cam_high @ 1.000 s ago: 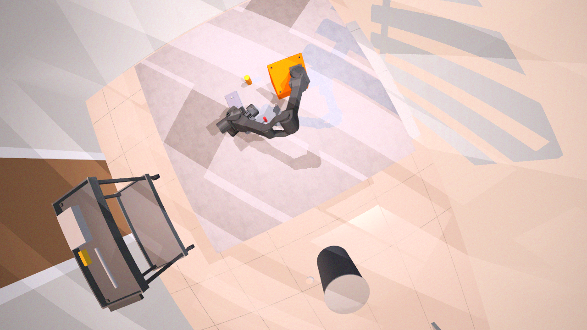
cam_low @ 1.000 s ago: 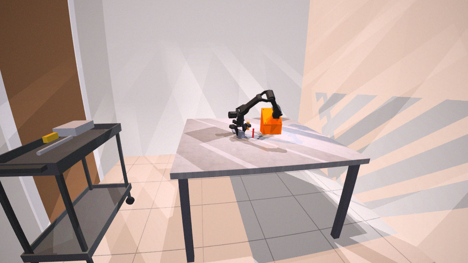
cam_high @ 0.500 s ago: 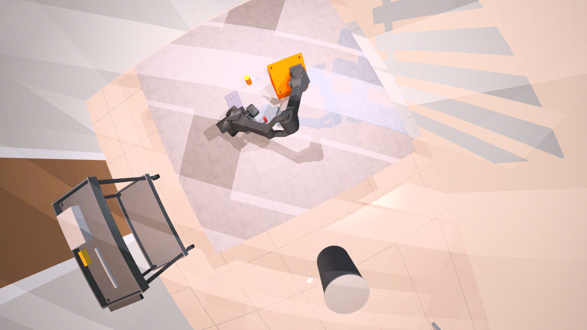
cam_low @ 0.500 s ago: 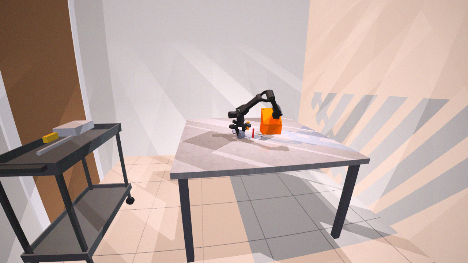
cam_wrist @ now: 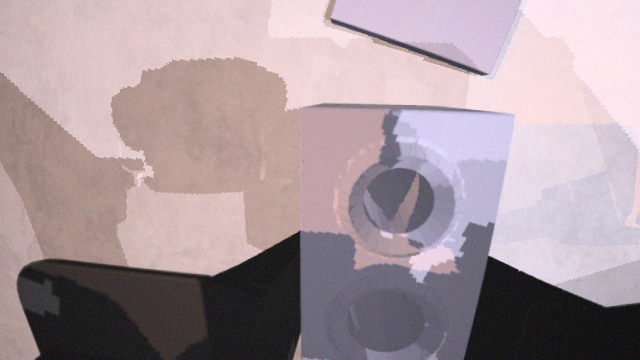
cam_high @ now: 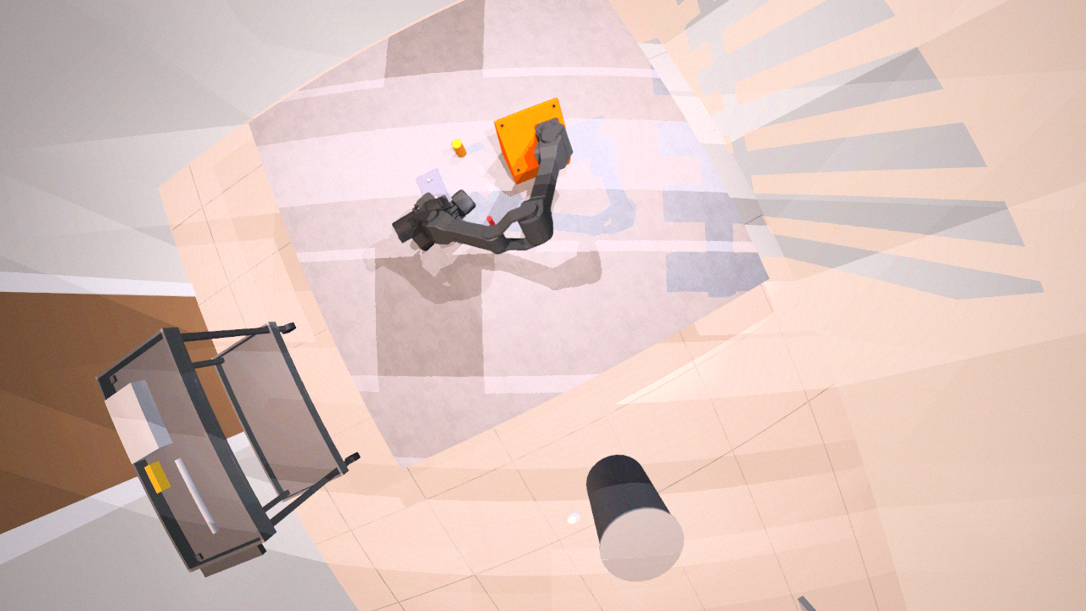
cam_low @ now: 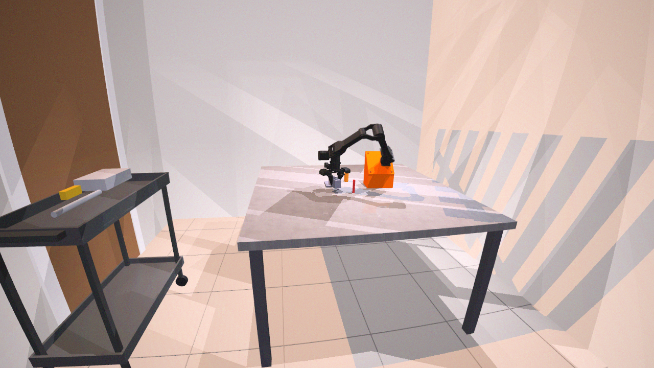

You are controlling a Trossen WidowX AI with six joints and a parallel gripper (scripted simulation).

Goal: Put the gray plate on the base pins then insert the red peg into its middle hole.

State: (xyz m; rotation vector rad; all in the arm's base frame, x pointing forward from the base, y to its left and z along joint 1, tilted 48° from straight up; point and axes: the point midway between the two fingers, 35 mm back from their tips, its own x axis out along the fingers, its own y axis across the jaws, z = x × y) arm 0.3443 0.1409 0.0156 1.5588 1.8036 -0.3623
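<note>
My gripper tip is now 10 mm short of the gray base, 130 mm to the left of it and 30 mm above it. Round my gripper tip: orange cylinder 110 mm behind, 210 mm to the right; then gray plate 30 mm above; then red peg 110 mm behind, 40 mm to the left.
</note>
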